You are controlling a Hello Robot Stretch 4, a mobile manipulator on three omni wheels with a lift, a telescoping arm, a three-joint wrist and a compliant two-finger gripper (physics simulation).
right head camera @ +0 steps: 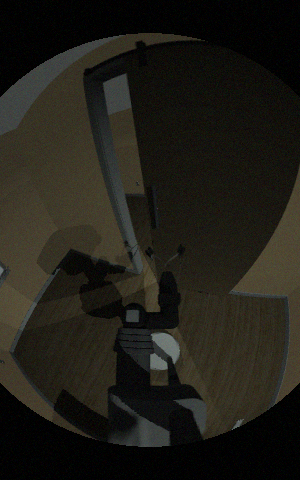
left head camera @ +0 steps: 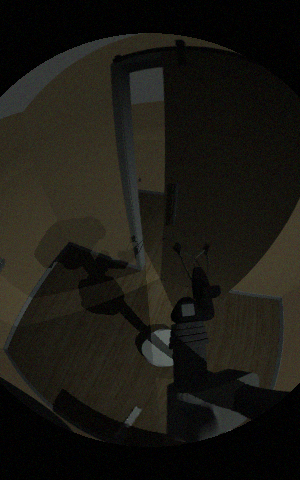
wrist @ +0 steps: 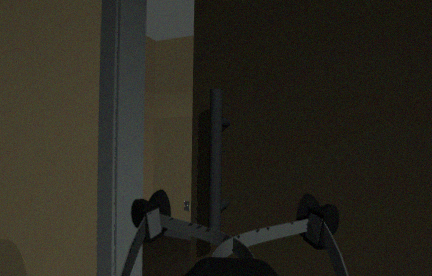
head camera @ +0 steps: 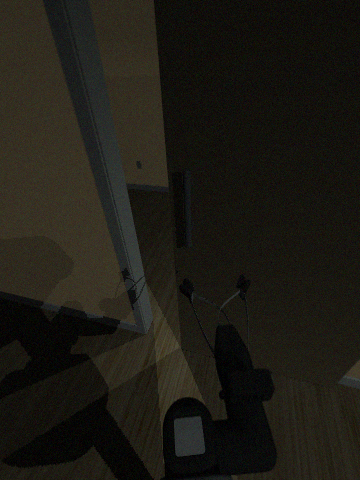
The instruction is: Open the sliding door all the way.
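Pixels of known places: gripper, between the fingertips: [right head camera: 164, 246] [left head camera: 190, 242] [wrist: 232, 208] [head camera: 213, 278]; robot's base, origin of its link: [right head camera: 158, 350] [left head camera: 162, 346].
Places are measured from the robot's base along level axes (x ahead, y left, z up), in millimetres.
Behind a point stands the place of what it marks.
The dark sliding door [head camera: 270, 175] @[x 750, y -318, z 1241 mm] [left head camera: 225, 150] @[x 752, y -312, z 1489 mm] [right head camera: 215, 150] @[x 724, y -386, z 1467 mm] [wrist: 325, 125] @[x 765, y -276, z 1196 mm] stands partly open, with a narrow gap between its left edge and the pale door frame [head camera: 95, 120] @[x 1019, y 236, z 1378 mm] [left head camera: 125, 140] @[x 1024, y 234, z 1503 mm] [right head camera: 107, 160] @[x 1027, y 233, z 1418 mm] [wrist: 131, 100] @[x 1070, y 216, z 1285 mm]. Its upright grey bar handle [head camera: 187, 210] @[x 771, y -61, z 1128 mm] [left head camera: 171, 204] @[x 847, y -55, z 1081 mm] [right head camera: 154, 207] @[x 771, y -60, z 1126 mm] [wrist: 216, 150] @[x 771, y -65, z 1144 mm] is near that edge. My gripper [head camera: 215, 286] @[x 476, y -93, z 1103 mm] [left head camera: 192, 247] @[x 476, y -93, z 1103 mm] [right head camera: 165, 251] @[x 476, y -93, z 1103 mm] [wrist: 232, 208] @[x 476, y -93, z 1103 mm] is open and empty, back from the door and apart from the handle. In the wrist view the handle's lower end is hidden behind the fingers.
Tan wall [head camera: 45, 125] @[x 1093, y 445, z 1360 mm] [wrist: 50, 125] @[x 1118, y 514, z 1206 mm] lies left of the frame. A far wall [head camera: 132, 100] @[x 3447, y 345, z 1185 mm] shows through the gap. A dark hanger bracket [left head camera: 180, 47] [right head camera: 141, 50] holds the door's top. My shadow falls on the left wall and wooden floor [head camera: 315, 425] @[x 396, y -679, z -27 mm].
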